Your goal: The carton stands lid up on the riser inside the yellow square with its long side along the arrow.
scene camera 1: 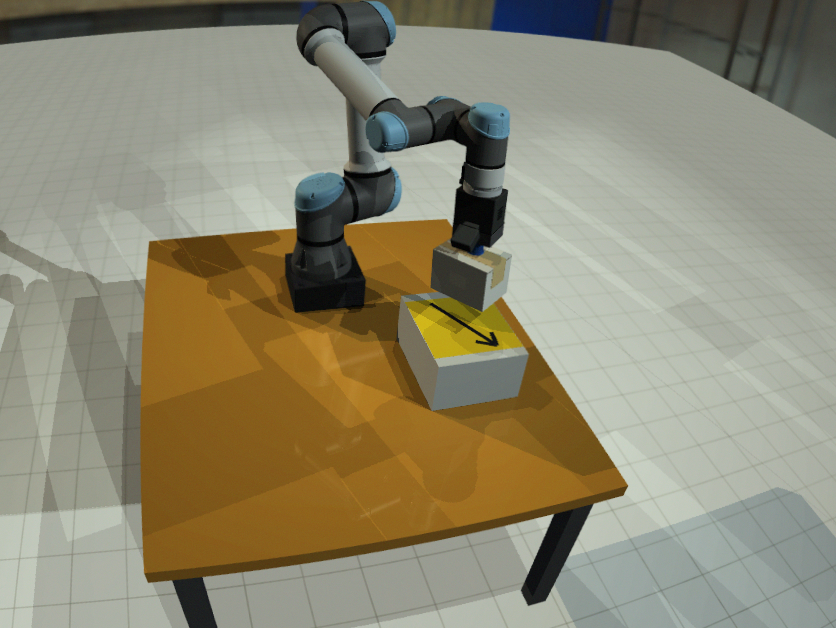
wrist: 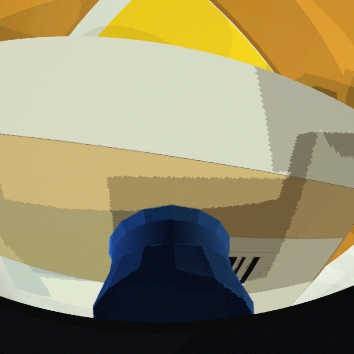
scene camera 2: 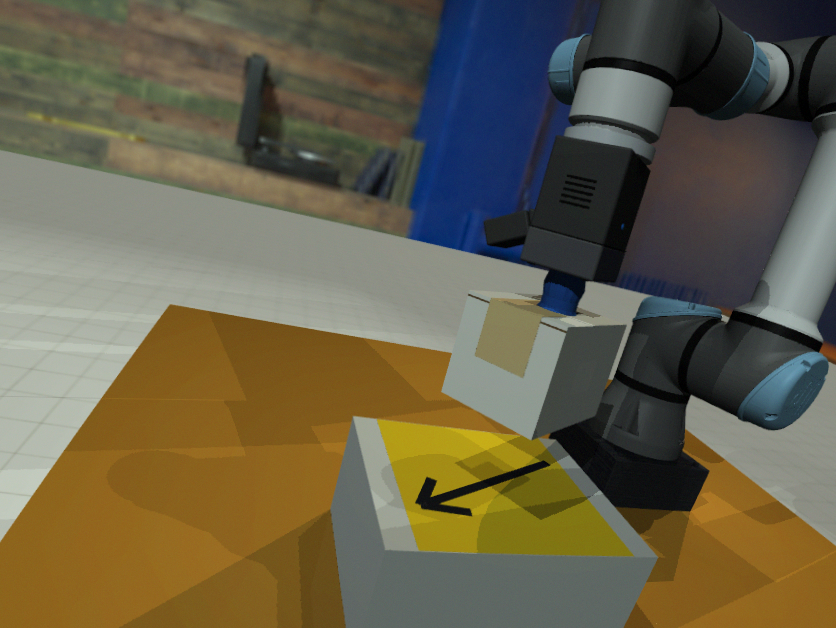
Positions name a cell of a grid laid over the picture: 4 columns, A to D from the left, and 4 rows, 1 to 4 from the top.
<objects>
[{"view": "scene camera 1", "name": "carton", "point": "C2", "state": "held by my suction cup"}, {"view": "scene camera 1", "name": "grey riser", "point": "C3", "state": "on the table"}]
</objects>
